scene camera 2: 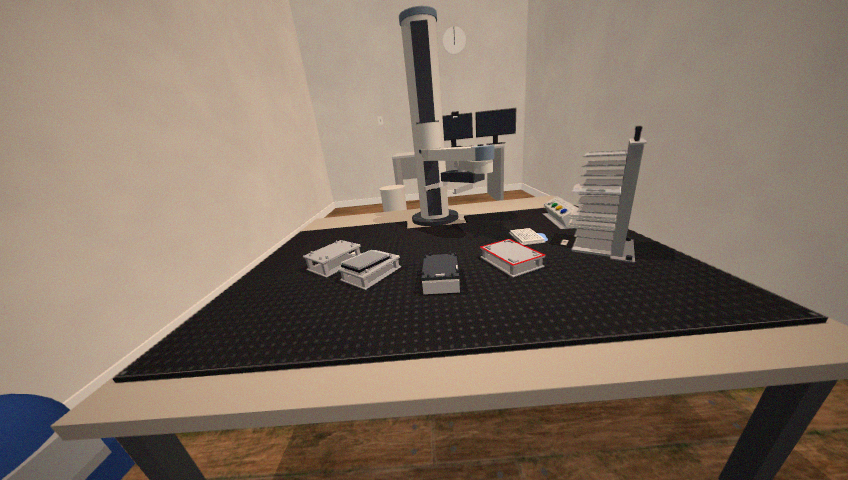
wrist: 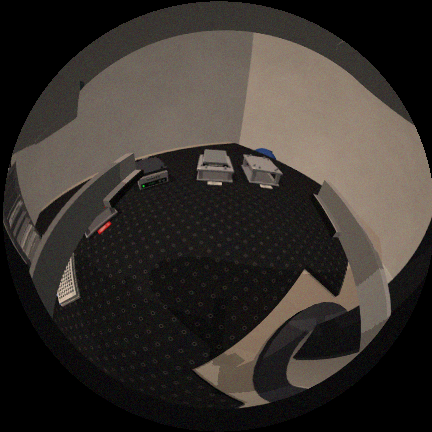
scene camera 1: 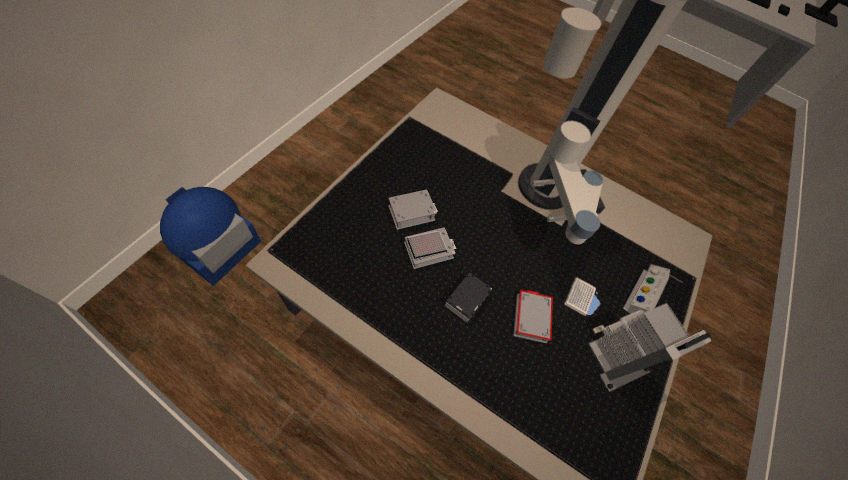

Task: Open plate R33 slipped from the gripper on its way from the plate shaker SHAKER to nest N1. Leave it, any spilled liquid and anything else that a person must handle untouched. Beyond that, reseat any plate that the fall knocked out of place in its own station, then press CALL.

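Places are measured from the arm's base along level axes (x ahead, y left, z up), in millimetres.
Where they show: gripper, between the fingertips: [scene camera 2: 439, 190] [wrist: 230, 168] [scene camera 1: 540, 201]; arm's base, origin of its link: [scene camera 2: 435, 218] [wrist: 313, 356] [scene camera 1: 544, 186].
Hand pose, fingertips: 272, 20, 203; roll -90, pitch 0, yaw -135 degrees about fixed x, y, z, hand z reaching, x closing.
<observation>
Each offset is from my fingertips to the top centre of the thing, as dx, dy, dz. "spot": to the spot under its first point.
The fallen plate @[+146, +315, -176] [scene camera 1: 580, 295] [scene camera 2: 526, 236] [wrist: 68, 282] lies on the mat beside a light-blue liquid patch [scene camera 1: 592, 305] [scene camera 2: 542, 237]. A plate @[+336, -267, -122] [scene camera 1: 428, 244] [scene camera 2: 368, 260] [wrist: 216, 155] lies on one pale nest, off-centre and seemingly slightly tilted. The other pale nest @[+224, -412, -124] [scene camera 1: 412, 205] [scene camera 2: 333, 254] [wrist: 261, 167], N1, bears no plate. The dark-topped shaker @[spot: +413, -32, -135] [scene camera 1: 470, 294] [scene camera 2: 440, 266] [wrist: 152, 177] bears no plate. The button panel @[-16, +529, -106] [scene camera 1: 647, 289] [scene camera 2: 559, 209] has white, green, yellow and blue buttons; its lettering is unreadable. My gripper [wrist: 230, 168] is open and empty, raised near the arm's base, away from the stations.
A red-rimmed nest @[+334, +195, -144] [scene camera 1: 535, 315] [scene camera 2: 512, 252] stands between shaker and fallen plate. A tall shelf rack [scene camera 1: 666, 324] [scene camera 2: 631, 196] stands near the panel; one pale layer @[+267, +485, +14] [scene camera 2: 596, 189] protrudes further than those around it. A blue bin [scene camera 1: 202, 228] [wrist: 265, 153] stands beyond the table.
</observation>
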